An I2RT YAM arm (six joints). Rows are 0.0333 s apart.
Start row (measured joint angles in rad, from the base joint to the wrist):
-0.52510 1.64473 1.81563 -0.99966 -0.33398 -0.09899
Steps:
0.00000 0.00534 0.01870 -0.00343 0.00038 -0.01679
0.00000 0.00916 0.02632 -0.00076 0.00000 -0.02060
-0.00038 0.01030 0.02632 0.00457 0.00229 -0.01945
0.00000 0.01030 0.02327 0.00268 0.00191 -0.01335
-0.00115 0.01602 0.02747 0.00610 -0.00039 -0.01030
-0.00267 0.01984 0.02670 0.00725 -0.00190 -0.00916
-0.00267 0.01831 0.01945 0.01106 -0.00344 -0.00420
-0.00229 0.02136 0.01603 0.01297 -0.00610 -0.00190
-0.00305 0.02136 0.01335 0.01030 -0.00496 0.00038
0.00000 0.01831 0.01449 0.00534 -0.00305 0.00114
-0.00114 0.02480 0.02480 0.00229 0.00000 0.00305
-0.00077 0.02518 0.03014 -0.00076 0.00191 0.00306
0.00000 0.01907 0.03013 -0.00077 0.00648 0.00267
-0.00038 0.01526 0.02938 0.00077 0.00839 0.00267
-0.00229 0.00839 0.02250 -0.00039 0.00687 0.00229
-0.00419 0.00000 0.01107 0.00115 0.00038 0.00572
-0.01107 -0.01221 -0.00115 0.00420 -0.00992 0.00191
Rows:
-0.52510 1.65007 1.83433 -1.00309 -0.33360 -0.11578
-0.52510 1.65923 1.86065 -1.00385 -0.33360 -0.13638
-0.52548 1.66953 1.88697 -0.99928 -0.33131 -0.15583
-0.52548 1.67983 1.91024 -0.99660 -0.32940 -0.16918
-0.52663 1.69585 1.93771 -0.99050 -0.32979 -0.17948
-0.52930 1.71569 1.96441 -0.98325 -0.33169 -0.18864
-0.53197 1.73400 1.98386 -0.97219 -0.33513 -0.19284
-0.53426 1.75536 1.99989 -0.95922 -0.34123 -0.19474
-0.53731 1.77672 2.01324 -0.94892 -0.34619 -0.19436
-0.53731 1.79503 2.02773 -0.94358 -0.34924 -0.19322
-0.53845 1.81983 2.05253 -0.94129 -0.34924 -0.19017
-0.53922 1.84501 2.08267 -0.94205 -0.34733 -0.18711
-0.53922 1.86408 2.11280 -0.94282 -0.34085 -0.18444
-0.53960 1.87934 2.14218 -0.94205 -0.33246 -0.18177
-0.54189 1.88773 2.16468 -0.94244 -0.32559 -0.17948
-0.54608 1.88773 2.17575 -0.94129 -0.32521 -0.17376
-0.55715 1.87552 2.17460 -0.93709 -0.33513 -0.17185

